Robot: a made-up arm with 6 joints.
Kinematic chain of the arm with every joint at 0, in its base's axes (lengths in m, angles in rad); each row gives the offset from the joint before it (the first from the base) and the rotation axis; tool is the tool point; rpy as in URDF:
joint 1: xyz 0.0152 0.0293 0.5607 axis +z
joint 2: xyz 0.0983 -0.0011 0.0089 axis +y
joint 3: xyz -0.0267 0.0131 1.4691 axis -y
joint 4: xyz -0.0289 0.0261 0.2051 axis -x
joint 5: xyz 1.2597 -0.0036 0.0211 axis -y
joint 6: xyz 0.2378 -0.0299 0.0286 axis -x
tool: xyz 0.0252 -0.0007 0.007 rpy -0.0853 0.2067 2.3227
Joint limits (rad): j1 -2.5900..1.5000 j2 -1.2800..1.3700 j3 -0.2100..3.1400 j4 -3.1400..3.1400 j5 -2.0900..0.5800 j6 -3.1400..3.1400
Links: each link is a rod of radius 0.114 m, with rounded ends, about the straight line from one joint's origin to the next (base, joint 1, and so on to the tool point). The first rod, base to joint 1, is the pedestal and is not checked.
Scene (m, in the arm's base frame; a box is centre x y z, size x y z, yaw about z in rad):
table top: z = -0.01
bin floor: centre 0.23 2.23 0 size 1.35 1.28 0.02 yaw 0.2
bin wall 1: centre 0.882 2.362 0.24 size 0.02 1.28 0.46 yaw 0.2
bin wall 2: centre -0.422 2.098 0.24 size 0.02 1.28 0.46 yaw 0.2
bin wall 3: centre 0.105 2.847 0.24 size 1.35 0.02 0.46 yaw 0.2
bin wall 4: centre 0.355 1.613 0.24 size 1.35 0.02 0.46 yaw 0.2
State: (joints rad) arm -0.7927 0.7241 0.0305 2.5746 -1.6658 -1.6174
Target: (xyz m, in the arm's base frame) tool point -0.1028 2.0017 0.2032
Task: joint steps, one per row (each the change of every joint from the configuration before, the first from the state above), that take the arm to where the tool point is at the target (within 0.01 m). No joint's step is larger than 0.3 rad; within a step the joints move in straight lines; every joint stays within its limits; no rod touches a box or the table.
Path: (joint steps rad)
1: -0.0806 -0.2047 0.2843 0.0191 -0.0339 -0.0006
2: -0.0806 -0.2047 0.2842 0.0190 -0.0339 -0.0007
3: -0.0806 -0.2046 0.2843 0.0191 -0.0339 -0.0006
4: -0.0806 -0.2047 0.2843 0.0190 -0.0338 -0.0006
5: -0.0806 -0.2047 0.2842 0.0191 -0.0339 -0.0007
6: -0.0806 -0.2047 0.2843 0.0191 -0.0339 -0.0006
7: -0.0806 -0.2047 0.2842 0.0190 -0.0339 -0.0006
8: -0.0806 -0.2046 0.2843 0.0191 -0.0339 -0.0006
9: -0.0806 -0.2047 0.2843 0.0190 -0.0339 -0.0007

